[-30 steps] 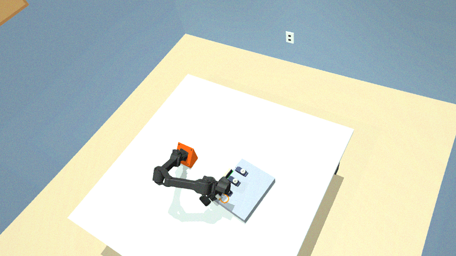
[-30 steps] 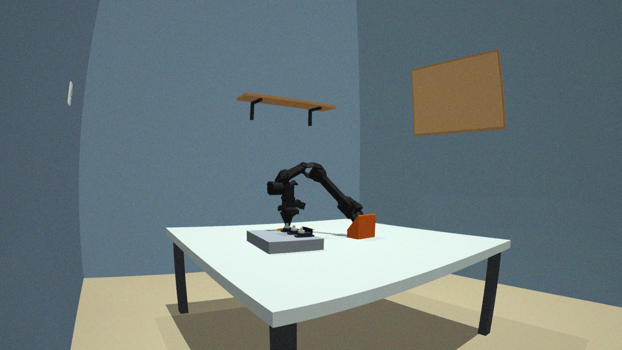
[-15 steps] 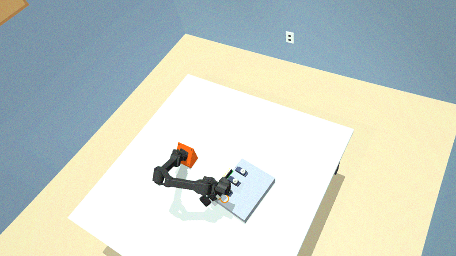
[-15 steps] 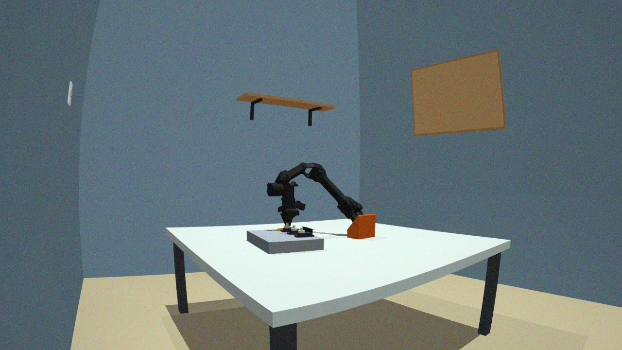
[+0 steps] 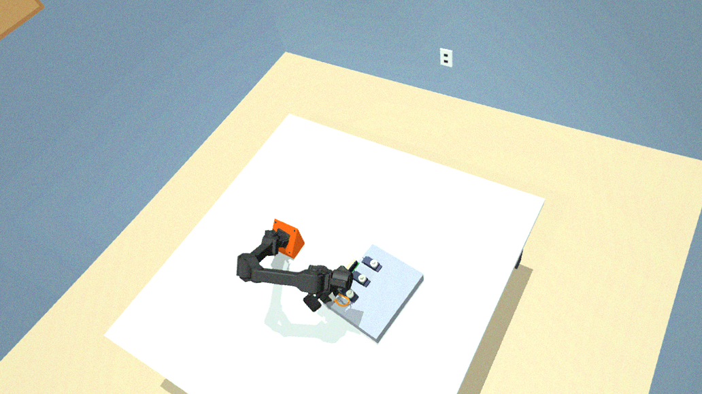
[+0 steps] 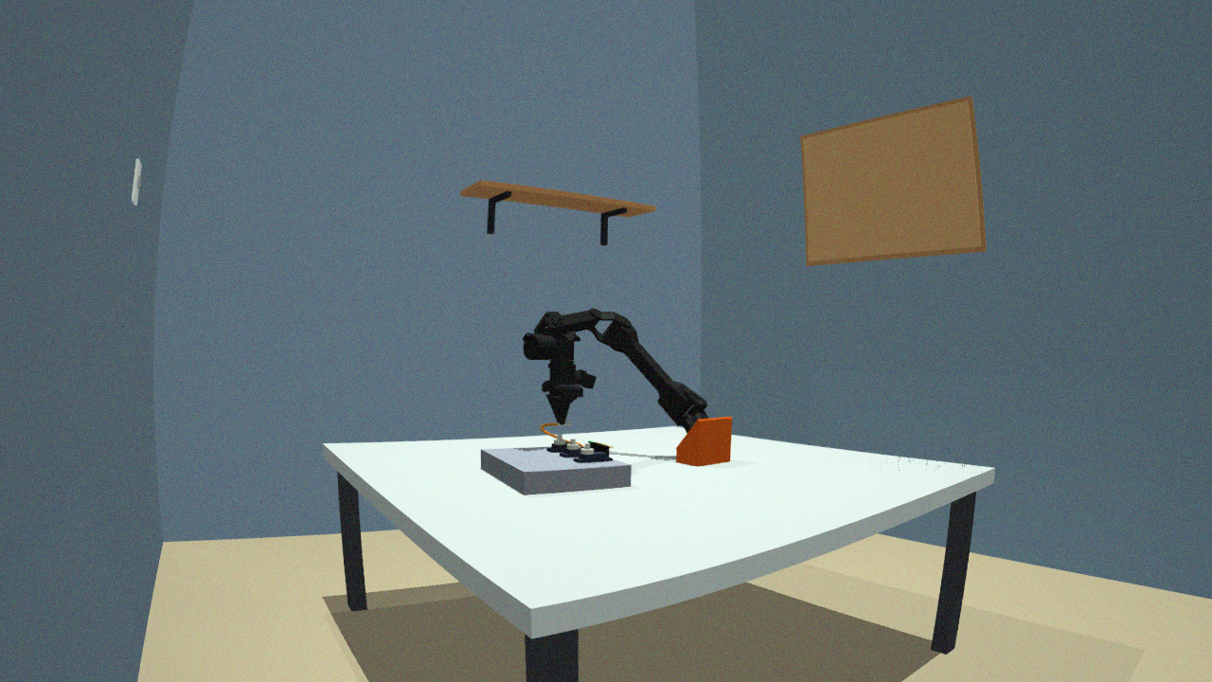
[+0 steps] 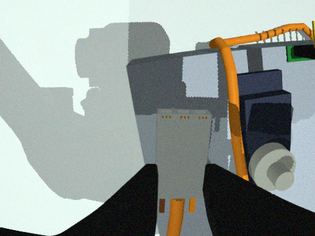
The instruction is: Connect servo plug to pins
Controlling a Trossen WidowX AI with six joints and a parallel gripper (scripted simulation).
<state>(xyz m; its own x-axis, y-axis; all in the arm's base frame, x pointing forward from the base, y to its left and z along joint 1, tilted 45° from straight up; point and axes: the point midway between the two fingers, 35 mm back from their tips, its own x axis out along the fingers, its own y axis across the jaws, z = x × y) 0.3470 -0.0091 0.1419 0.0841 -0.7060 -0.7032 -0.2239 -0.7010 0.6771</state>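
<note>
Now: gripper tip 3 cm past the green band, 9 cm to the right of it and 3 cm above it. The rest, counted from my gripper tip: grey printed holder 13 cm ahead, 13 cm to the left, 8 cm below.
</note>
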